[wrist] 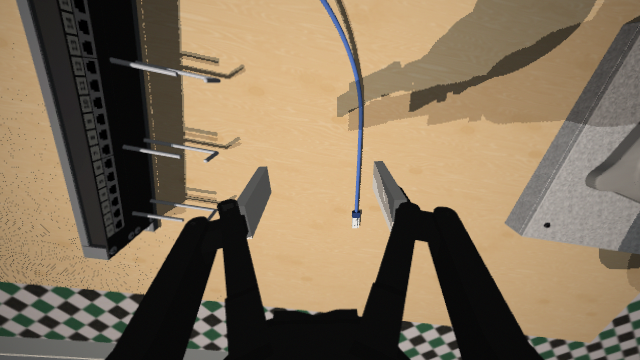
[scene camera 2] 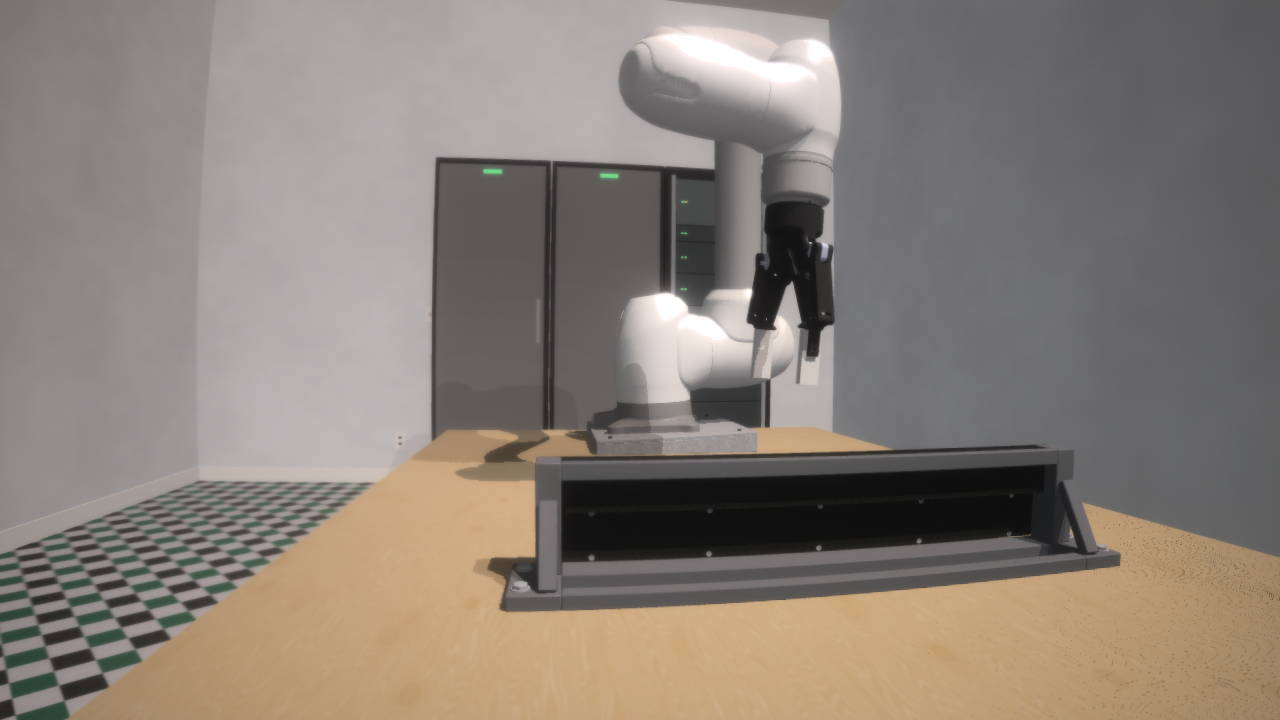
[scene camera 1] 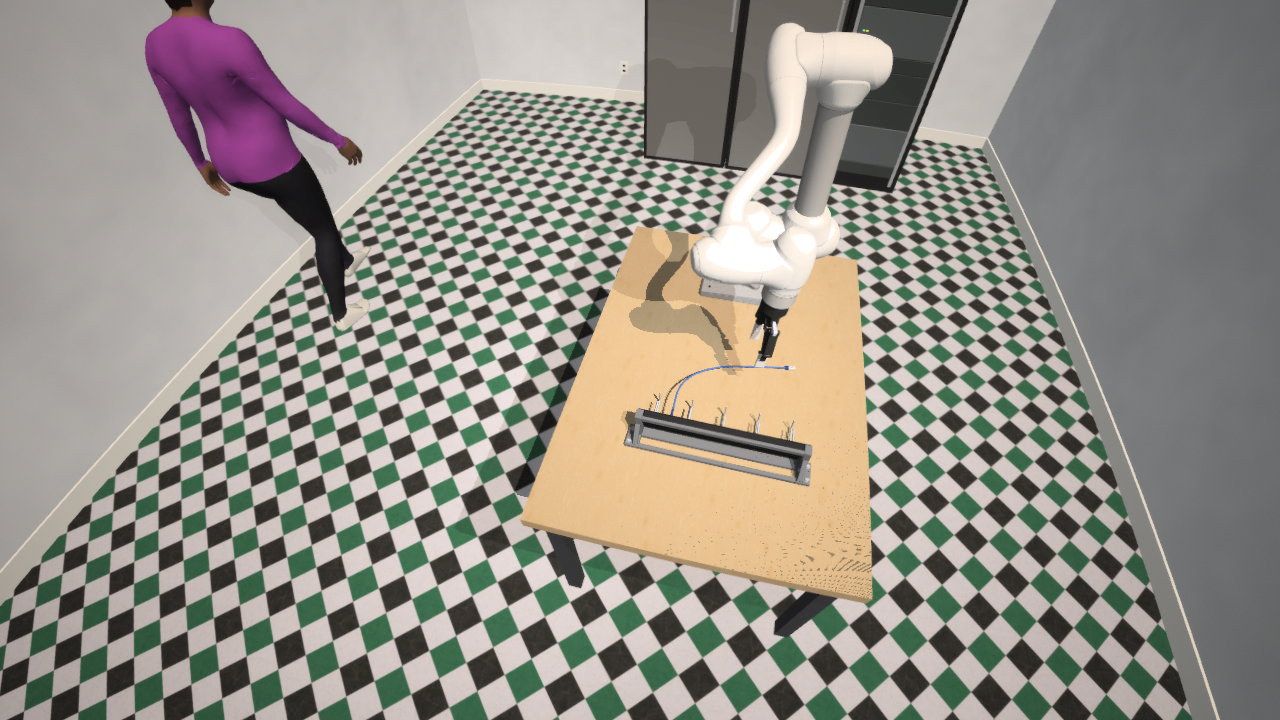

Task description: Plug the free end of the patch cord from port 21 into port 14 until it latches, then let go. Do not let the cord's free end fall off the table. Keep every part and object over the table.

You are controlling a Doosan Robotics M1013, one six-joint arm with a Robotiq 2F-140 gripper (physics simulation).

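Where they show: gripper, fingertip midpoint: (wrist: 320, 177) (scene camera 2: 782, 380) (scene camera 1: 756, 352); arm's base at its link origin: (scene camera 2: 654, 426).
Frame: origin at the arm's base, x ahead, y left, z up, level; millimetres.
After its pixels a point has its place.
Observation:
The blue patch cord (scene camera 1: 707, 369) @[z -10, x 501, y 46 mm] (wrist: 360, 115) @[z -26, x 436, y 123 mm] curves over the table from the left part of the patch panel (scene camera 1: 723, 428) @[z 67, x 736, y 171 mm] (scene camera 2: 805, 463) @[z 65, x 767, y 148 mm] (wrist: 120, 100) @[z 17, x 723, y 211 mm]. Its free end, a clear plug (scene camera 1: 790, 368) @[z -27, x 369, y 289 mm] (wrist: 356, 220) @[z -21, x 367, y 285 mm] with a dark blue collar, lies on the table behind the panel. My gripper (scene camera 1: 762, 349) @[z 120, x 479, y 179 mm] (scene camera 2: 785, 368) @[z 120, x 479, y 179 mm] (wrist: 320, 177) @[z 120, x 479, y 179 mm] is open and empty, pointing down above the table near the free end. In the wrist view the plug shows between the fingers, nearer the right one, and below them. The panel's ports face the robot; port 21 and the cord's plugged end are out of the wrist view.
Thin metal cable hooks (scene camera 1: 723, 416) @[z -15, x 645, y 150 mm] (wrist: 165, 70) @[z 23, x 674, y 157 mm] stick out from the panel's port side. The robot's base plate (scene camera 1: 729, 291) @[z -2, x 135, y -4 mm] (scene camera 2: 675, 438) @[z -3, x 142, y 43 mm] (wrist: 565, 200) @[z 4, x 91, y 121 mm] is at the back of the table (scene camera 1: 626, 501) @[z -32, x 1001, y 2 mm] (scene camera 2: 375, 644) @[z -32, x 910, y -147 mm]. A person (scene camera 1: 223, 98) stands on the floor to the left.

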